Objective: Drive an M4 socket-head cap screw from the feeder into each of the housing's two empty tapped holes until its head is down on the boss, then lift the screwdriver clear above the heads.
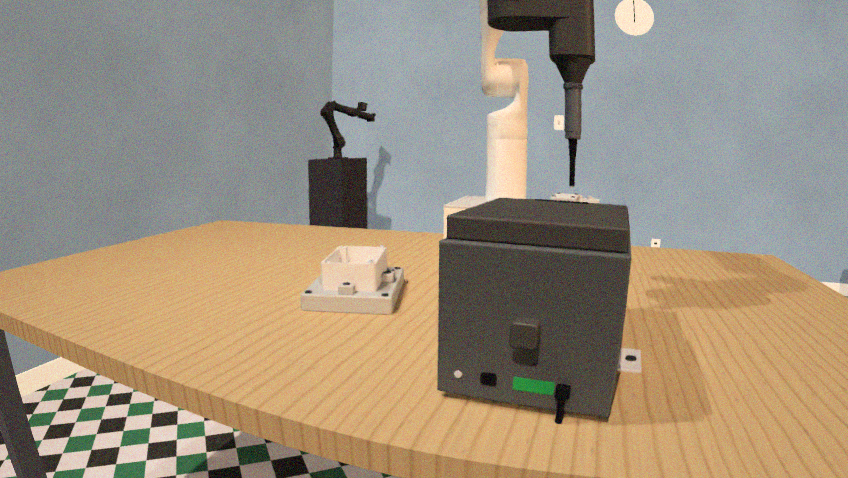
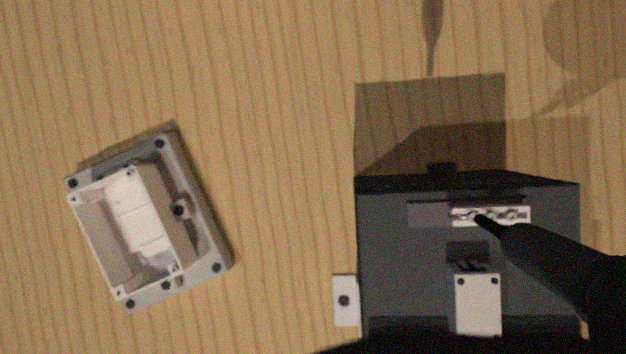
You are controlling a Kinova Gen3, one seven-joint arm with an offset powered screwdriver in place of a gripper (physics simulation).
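The white open-topped housing (image 1: 350, 274) (image 2: 172, 227) sits in a grey fixture plate (image 1: 347, 303) (image 2: 204, 276), left of the feeder. Small marks show at its corner bosses; which holes are empty is too small to tell. The dark grey screw feeder (image 1: 528, 285) (image 2: 400, 260) has a light pick-up rail (image 2: 526, 209) on top, holding several silvery screws. My screwdriver (image 1: 571, 184) (image 2: 477, 218) points straight down, its black bit tip a little above the rail. No screw is discernible on the tip, but the contact area is small and blurred.
The wooden table (image 1: 178, 308) (image 2: 280, 125) carries both. A small light bracket (image 1: 630, 359) (image 2: 345, 312) with a dark bolt is beside the feeder. A black cable (image 1: 559, 406) leaves the feeder's lower face. A second dark arm (image 1: 336, 127) stands on a black pedestal (image 1: 337, 192) beyond the table.
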